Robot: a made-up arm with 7 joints. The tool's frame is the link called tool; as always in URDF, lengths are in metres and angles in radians. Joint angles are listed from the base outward. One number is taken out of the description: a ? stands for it. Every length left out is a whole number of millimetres.
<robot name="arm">
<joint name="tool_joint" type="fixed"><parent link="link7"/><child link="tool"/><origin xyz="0 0 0" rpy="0 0 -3.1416"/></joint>
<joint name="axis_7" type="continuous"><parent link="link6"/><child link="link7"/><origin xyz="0.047 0 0" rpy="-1.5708 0 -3.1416"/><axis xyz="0 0 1"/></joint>
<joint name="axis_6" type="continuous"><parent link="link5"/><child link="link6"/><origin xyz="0 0 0" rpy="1.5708 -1.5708 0"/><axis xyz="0 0 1"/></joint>
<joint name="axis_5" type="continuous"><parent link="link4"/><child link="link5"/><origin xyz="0.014 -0.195 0" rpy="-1.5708 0 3.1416"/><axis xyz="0 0 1"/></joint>
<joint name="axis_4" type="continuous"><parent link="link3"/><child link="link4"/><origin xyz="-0.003 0.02 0" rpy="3.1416 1.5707 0"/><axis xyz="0 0 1"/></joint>
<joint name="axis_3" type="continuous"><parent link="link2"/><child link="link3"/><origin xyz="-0.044 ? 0" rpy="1.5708 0 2.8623"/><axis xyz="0 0 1"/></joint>
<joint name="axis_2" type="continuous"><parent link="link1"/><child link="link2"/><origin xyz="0.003 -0.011 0" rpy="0.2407 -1.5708 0"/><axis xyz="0 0 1"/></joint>
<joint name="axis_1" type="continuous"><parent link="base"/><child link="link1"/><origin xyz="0.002 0.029 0.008" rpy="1.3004 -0.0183 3.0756"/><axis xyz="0 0 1"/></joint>
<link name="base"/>
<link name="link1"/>
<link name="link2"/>
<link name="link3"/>
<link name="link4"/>
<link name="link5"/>
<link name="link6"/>
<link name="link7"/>
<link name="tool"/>
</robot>
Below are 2 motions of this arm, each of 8 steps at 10 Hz.
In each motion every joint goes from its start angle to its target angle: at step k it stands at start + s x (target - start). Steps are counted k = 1, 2, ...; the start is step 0. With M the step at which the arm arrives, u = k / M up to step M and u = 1 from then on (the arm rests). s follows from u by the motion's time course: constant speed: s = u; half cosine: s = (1 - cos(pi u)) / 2; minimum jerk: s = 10 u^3 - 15 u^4 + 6 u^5.
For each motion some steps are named. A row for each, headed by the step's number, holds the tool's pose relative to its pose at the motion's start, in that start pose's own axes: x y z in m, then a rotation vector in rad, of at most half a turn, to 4 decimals.
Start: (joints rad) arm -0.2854 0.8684 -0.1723 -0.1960 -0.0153 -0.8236 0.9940
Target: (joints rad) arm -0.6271 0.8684 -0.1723 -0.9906 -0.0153 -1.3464 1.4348
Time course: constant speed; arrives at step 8
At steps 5, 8:
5: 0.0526 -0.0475 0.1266 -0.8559 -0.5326 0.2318
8: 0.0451 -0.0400 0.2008 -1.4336 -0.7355 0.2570

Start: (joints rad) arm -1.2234 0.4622 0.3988 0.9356 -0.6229 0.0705 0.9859
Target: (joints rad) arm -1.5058 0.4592 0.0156 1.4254 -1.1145 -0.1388 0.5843
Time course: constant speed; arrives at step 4
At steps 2, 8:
2: -0.0180 -0.0213 -0.0225 -0.0318 0.1313 -0.2138
8: -0.0269 -0.0288 -0.0318 -0.0979 0.1927 -0.3477

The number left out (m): -0.168
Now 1 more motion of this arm.
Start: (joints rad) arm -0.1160 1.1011 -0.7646 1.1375 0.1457 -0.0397 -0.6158
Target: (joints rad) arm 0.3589 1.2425 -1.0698 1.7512 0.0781 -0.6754 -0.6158
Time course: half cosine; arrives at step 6
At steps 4, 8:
4: -0.0354 -0.0983 -0.1657 0.1623 0.3358 -0.3916
8: -0.0759 -0.1147 -0.2064 0.2177 0.4445 -0.5162

